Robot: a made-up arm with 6 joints. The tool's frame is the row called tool.
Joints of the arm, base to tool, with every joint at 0 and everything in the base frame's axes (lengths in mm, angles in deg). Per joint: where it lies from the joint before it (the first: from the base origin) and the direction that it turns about. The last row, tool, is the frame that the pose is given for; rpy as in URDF.
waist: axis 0 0 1 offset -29.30 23.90 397.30
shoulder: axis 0 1 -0.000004 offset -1.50 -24.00 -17.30
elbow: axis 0 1 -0.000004 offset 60.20 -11.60 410.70
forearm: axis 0 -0.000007 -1 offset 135.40 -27.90 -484.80
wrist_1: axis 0 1 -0.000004 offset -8.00 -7.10 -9.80
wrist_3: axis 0 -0.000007 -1 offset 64.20 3.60 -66.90
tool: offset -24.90 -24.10 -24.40 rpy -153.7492 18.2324 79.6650
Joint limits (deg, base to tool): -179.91..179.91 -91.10..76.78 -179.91..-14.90 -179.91..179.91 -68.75..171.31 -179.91..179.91
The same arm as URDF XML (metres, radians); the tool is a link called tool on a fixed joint. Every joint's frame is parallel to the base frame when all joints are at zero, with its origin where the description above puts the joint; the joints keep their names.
<robot name="arm">
  <joint name="tool_fixed" type="fixed">
    <parent link="link6"/>
    <child link="tool"/>
    <origin xyz="-0.0249 -0.0241 -0.0244" rpy="-2.6834 0.3182 1.3904"/>
  </joint>
  <joint name="wrist_3" type="revolute">
    <parent link="link5"/>
    <child link="link6"/>
    <origin xyz="0.0642 0.0036 -0.0669"/>
    <axis xyz="0 0 -1"/>
    <limit lower="-3.14" upper="3.14"/>
  </joint>
  <joint name="wrist_1" type="revolute">
    <parent link="link4"/>
    <child link="link5"/>
    <origin xyz="-0.008 -0.0071 -0.0098"/>
    <axis xyz="0 1 0"/>
    <limit lower="-1.1999" upper="2.9899"/>
  </joint>
  <joint name="forearm" type="revolute">
    <parent link="link3"/>
    <child link="link4"/>
    <origin xyz="0.1354 -0.0279 -0.4848"/>
    <axis xyz="0 0 -1"/>
    <limit lower="-3.14" upper="3.14"/>
  </joint>
  <joint name="elbow" type="revolute">
    <parent link="link2"/>
    <child link="link3"/>
    <origin xyz="0.0602 -0.0116 0.4107"/>
    <axis xyz="0 1 0"/>
    <limit lower="-3.14" upper="-0.2601"/>
  </joint>
  <joint name="shoulder" type="revolute">
    <parent link="link1"/>
    <child link="link2"/>
    <origin xyz="-0.0015 -0.024 -0.0173"/>
    <axis xyz="0 1 0"/>
    <limit lower="-1.59" upper="1.3401"/>
  </joint>
  <joint name="waist" type="revolute">
    <parent link="base"/>
    <child link="link1"/>
    <origin xyz="-0.0293 0.0239 0.3973"/>
    <axis xyz="0 0 1"/>
    <limit lower="-3.14" upper="3.14"/>
  </joint>
  <link name="base"/>
  <link name="link1"/>
  <link name="link2"/>
  <link name="link3"/>
  <link name="link4"/>
  <link name="link5"/>
  <link name="link6"/>
  <link name="tool"/>
</robot>

